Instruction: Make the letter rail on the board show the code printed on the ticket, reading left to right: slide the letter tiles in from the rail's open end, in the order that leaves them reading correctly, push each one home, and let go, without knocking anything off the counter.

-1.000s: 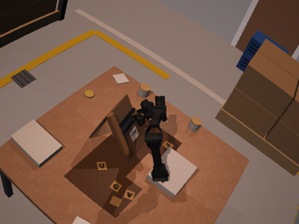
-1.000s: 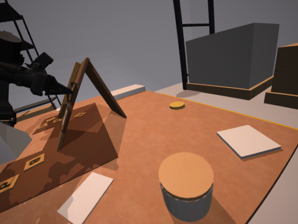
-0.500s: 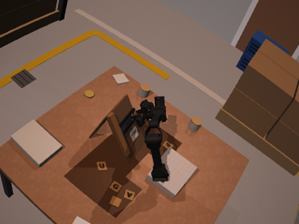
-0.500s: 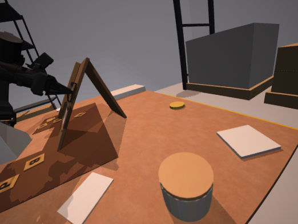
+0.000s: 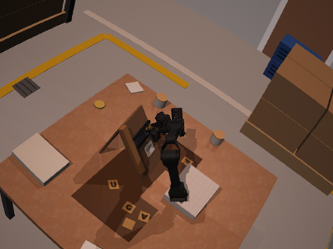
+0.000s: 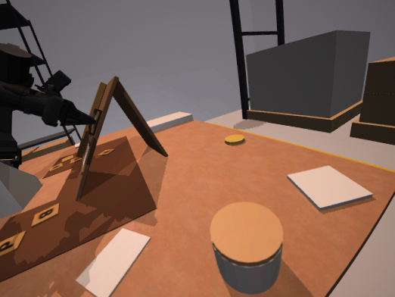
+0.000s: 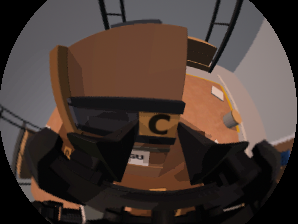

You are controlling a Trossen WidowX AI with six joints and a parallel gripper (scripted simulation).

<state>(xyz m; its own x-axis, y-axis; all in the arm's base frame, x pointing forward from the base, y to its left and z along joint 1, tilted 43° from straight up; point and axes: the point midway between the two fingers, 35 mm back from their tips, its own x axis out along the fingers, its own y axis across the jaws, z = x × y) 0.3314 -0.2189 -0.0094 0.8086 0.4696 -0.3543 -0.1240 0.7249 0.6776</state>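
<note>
Right now the white ticket is 8 cm below my gripper tip, 6 cm behind it and 4 cm to the left of it. Also, from my gripper tip: dark mat (18 cm below, 16 cm behind, 15 cm to the left); yellow disc (40 cm ahead, 17 cm below, 8 cm to the right); white card (29 cm to the right, 18 cm below, 3 cm behind).
</note>
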